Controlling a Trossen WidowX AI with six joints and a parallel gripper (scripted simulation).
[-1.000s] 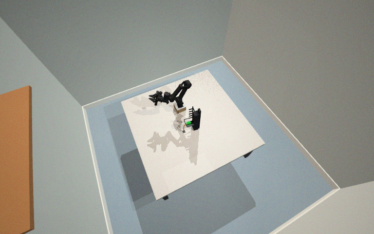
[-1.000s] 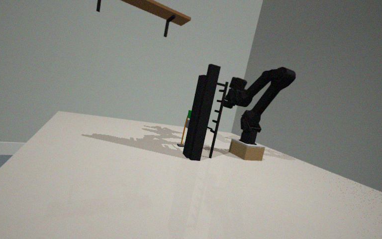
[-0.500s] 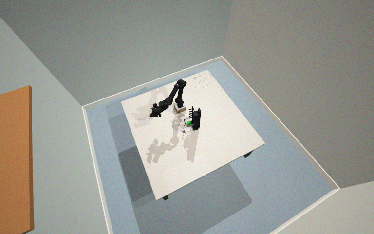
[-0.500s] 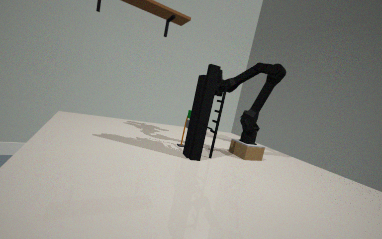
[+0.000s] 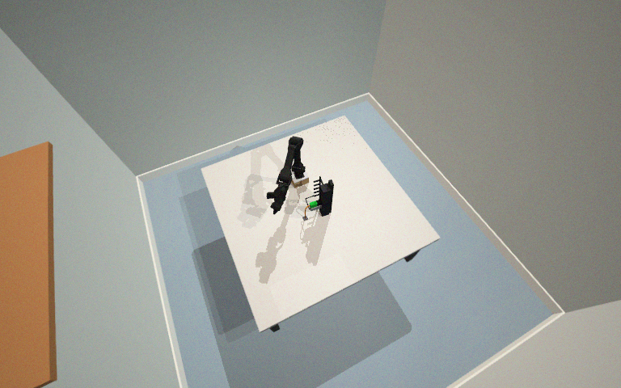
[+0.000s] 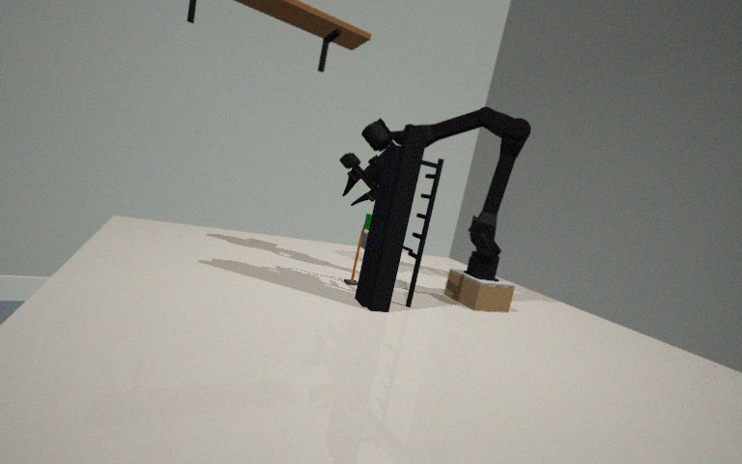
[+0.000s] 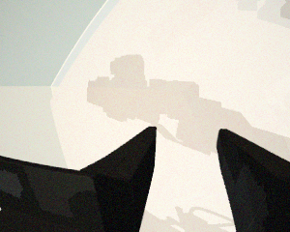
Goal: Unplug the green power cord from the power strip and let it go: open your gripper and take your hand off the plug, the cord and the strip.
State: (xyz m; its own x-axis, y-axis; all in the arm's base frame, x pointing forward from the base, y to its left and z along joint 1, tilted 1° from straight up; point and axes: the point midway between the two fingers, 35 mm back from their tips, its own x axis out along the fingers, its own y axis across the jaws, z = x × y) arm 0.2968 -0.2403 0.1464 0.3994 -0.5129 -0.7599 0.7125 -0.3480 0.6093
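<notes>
Now: the green plug 280 mm to the left of my gripper tip and 20 mm below it.
</notes>
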